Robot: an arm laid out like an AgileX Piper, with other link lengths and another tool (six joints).
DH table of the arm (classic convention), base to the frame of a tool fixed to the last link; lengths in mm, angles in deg. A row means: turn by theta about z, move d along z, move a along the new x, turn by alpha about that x. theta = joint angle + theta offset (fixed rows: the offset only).
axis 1: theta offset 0; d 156.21; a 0; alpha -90
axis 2: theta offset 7.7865; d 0; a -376.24; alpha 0
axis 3: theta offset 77.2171; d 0; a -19.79; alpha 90
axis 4: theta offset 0; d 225.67; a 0; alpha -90
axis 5: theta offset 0; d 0; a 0; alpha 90
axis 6: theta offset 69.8; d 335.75; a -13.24; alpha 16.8
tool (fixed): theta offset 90; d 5.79; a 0; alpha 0
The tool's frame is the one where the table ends.
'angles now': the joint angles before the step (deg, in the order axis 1, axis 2, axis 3, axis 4, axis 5, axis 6). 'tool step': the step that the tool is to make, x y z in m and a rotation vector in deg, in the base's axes. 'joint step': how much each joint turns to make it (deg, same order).
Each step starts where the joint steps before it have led.
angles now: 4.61 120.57 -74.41 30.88 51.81 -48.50
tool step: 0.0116 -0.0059 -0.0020 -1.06 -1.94 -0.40
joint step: 0.01 0.00 0.01 -0.65 -2.16 0.01
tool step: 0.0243 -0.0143 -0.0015 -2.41 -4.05 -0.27
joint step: -0.11 0.01 -0.46 -1.95 -3.90 0.00
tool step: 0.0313 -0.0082 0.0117 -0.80 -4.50 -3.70
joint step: 0.00 -0.84 -0.80 -0.45 -4.14 2.67
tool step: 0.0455 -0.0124 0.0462 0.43 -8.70 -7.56
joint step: 0.00 -4.29 0.24 0.17 -7.02 5.31
